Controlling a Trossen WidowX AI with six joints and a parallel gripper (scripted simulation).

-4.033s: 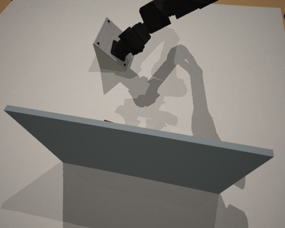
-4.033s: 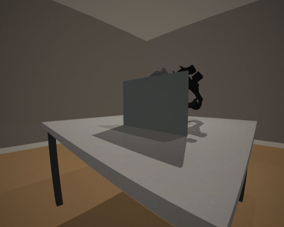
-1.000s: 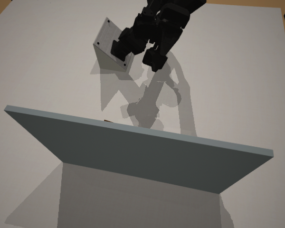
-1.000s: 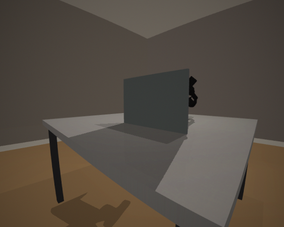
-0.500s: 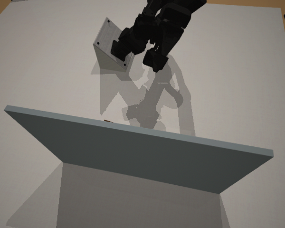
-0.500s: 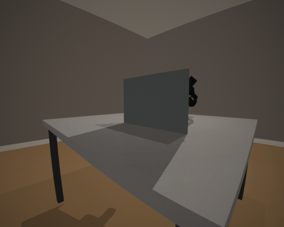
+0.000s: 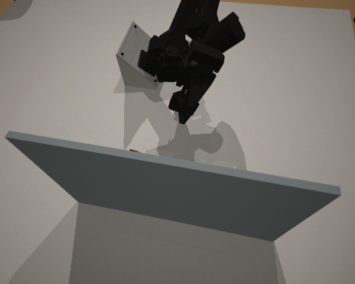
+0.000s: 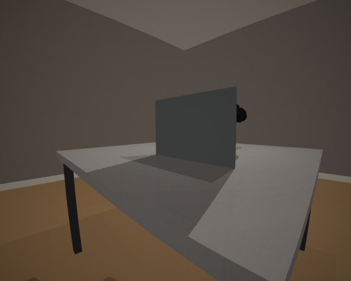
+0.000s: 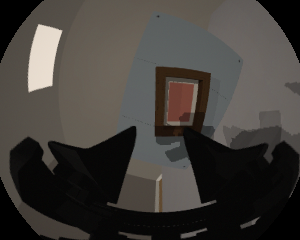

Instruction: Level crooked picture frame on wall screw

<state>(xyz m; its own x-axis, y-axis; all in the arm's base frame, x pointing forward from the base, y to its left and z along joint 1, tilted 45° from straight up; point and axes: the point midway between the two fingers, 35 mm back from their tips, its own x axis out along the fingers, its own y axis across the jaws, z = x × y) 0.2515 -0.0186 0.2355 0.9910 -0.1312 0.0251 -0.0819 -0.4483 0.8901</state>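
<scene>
Right now my gripper tip is 13 cm short of the picture frame, 3 cm to the left of it and 5 cm above it. Round my gripper tip: wall panel: 14 cm ahead, 2 cm to the right, 6 cm below.
</scene>
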